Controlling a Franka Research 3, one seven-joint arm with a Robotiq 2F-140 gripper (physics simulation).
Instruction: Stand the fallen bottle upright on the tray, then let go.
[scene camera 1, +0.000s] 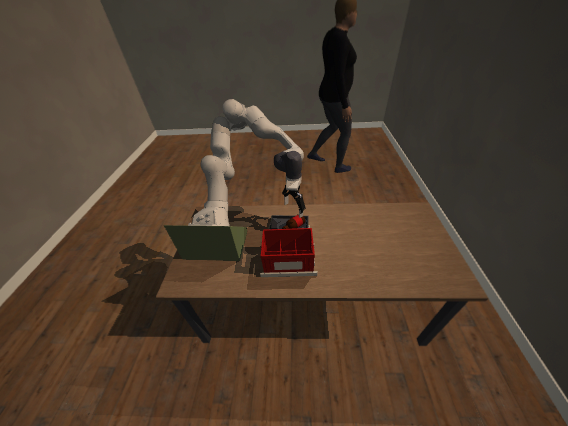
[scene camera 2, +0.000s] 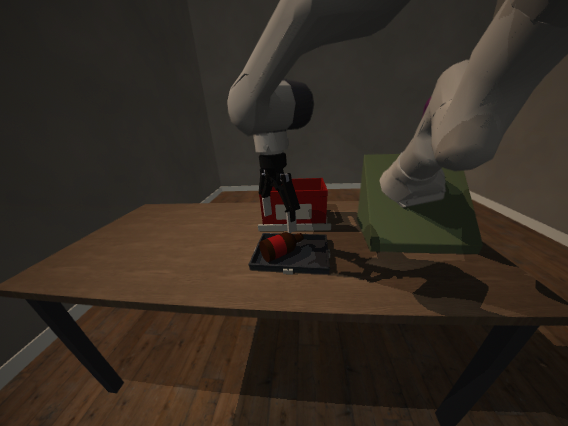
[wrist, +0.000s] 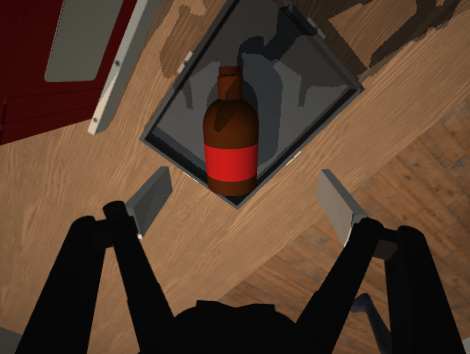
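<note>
The brown bottle (scene camera 1: 298, 220) (scene camera 2: 277, 246) (wrist: 231, 162) with a red label lies on its side in the dark shallow tray (scene camera 1: 274, 223) (scene camera 2: 310, 270) (wrist: 175, 125). In the wrist view its neck points up the picture and its base is at the tray's near corner. In scene camera 2 the neck points right and away. My gripper (scene camera 1: 294, 206) (scene camera 2: 279, 215) (wrist: 242, 180) is open and empty, above the table by the tray. In the wrist view its fingers stand wide apart, one on each side of the bottle's base end, with no contact visible.
A red crate (scene camera 1: 270, 265) (scene camera 2: 320, 200) (wrist: 25, 60) with compartments stands beside the tray, on a pale base strip. A green slanted block (scene camera 1: 205, 242) (scene camera 2: 425, 225) stands by the arm's base on the wooden table (scene camera 1: 380, 250). A person (scene camera 1: 340, 75) is beyond the table.
</note>
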